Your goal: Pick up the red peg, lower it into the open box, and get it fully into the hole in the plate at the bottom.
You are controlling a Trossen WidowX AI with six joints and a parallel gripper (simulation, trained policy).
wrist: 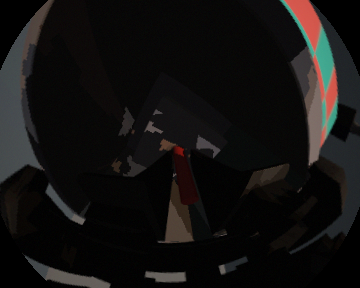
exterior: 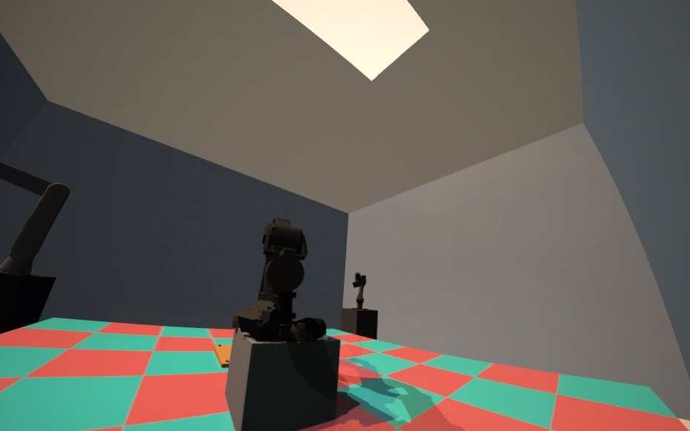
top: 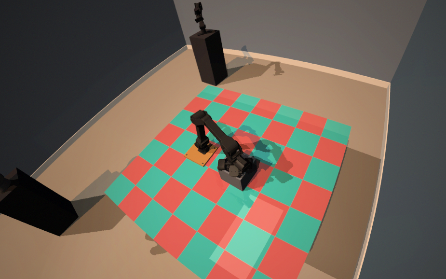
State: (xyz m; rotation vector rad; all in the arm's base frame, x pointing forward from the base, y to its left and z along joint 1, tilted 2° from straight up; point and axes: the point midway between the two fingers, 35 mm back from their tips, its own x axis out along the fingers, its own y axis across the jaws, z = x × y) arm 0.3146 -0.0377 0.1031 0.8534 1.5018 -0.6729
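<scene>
My gripper tip is 1 cm to the right of the red peg and 1 cm below it. Round my gripper tip: light grey plate 2 cm below, 1 cm to the left.
</scene>
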